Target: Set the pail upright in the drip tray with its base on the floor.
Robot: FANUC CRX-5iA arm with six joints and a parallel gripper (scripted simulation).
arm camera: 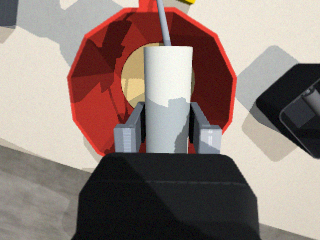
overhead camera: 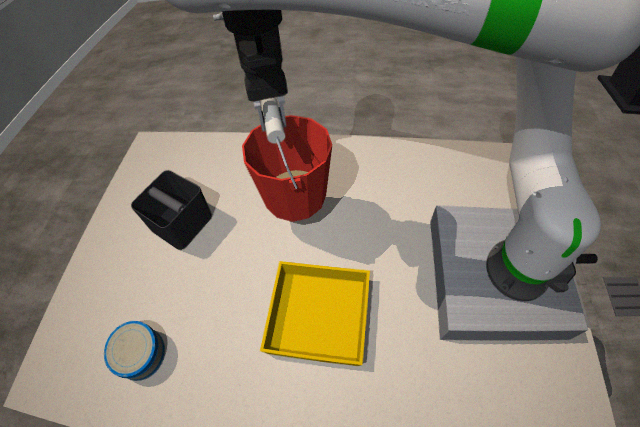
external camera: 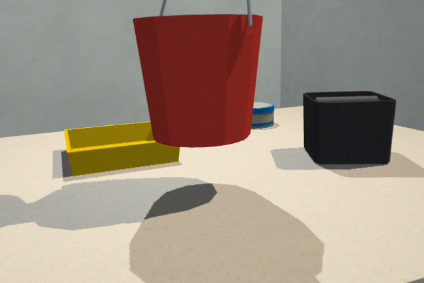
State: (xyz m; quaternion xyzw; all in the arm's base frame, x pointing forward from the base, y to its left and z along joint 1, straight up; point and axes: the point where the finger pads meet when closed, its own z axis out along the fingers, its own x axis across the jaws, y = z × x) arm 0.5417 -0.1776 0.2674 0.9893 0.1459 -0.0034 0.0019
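Right now my hand is 100 mm above the red pail and 10 mm past it. The rest, counted from my hand: yellow drip tray: 330 mm below, 270 mm to the left, 90 mm behind; then blue-rimmed round tin: 390 mm to the left, 320 mm below, 310 mm ahead.
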